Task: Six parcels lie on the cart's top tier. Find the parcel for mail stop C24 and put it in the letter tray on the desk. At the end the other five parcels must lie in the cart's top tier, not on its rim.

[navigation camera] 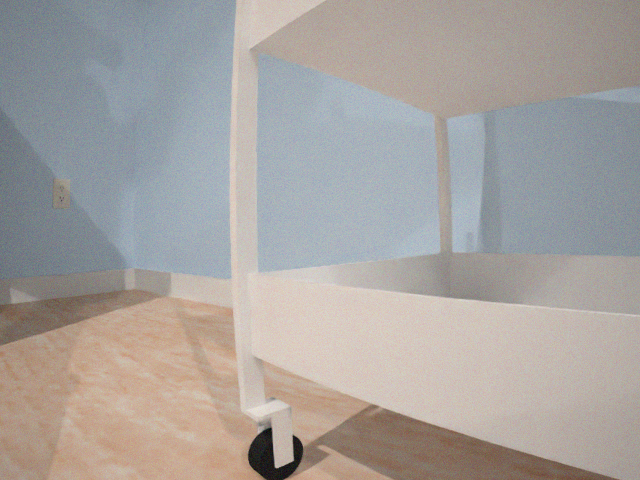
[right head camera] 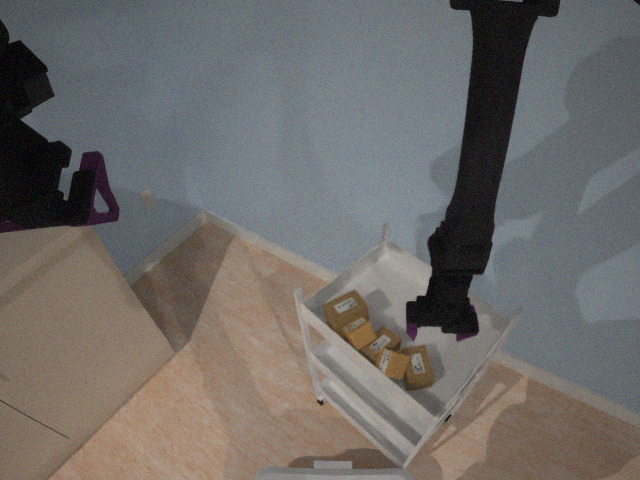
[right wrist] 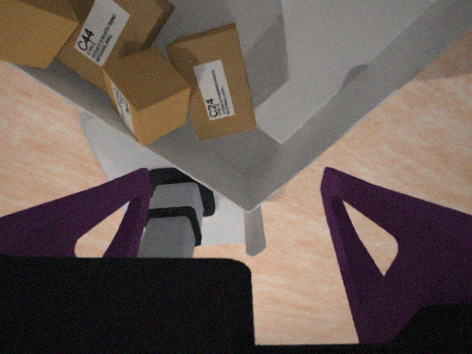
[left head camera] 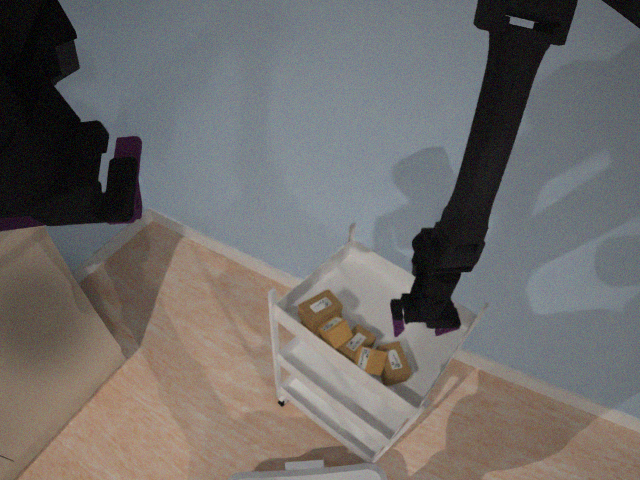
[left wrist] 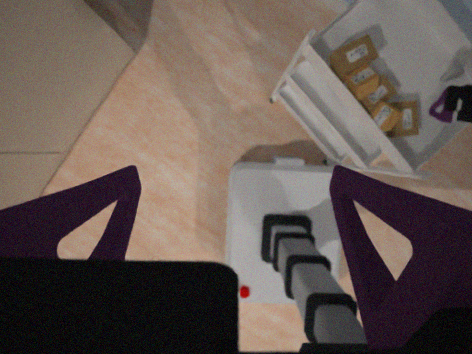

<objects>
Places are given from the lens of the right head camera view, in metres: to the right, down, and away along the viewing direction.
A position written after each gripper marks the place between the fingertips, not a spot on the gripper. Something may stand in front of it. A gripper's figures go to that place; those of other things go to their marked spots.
left gripper [right head camera: 81, 218]: -0.26, -0.02, 0.34
right gripper [right head camera: 435, 338]: 0.23, 0.20, 0.70
white three-tier cart [right head camera: 398, 422]: 0.23, 0.54, 0.98
</objects>
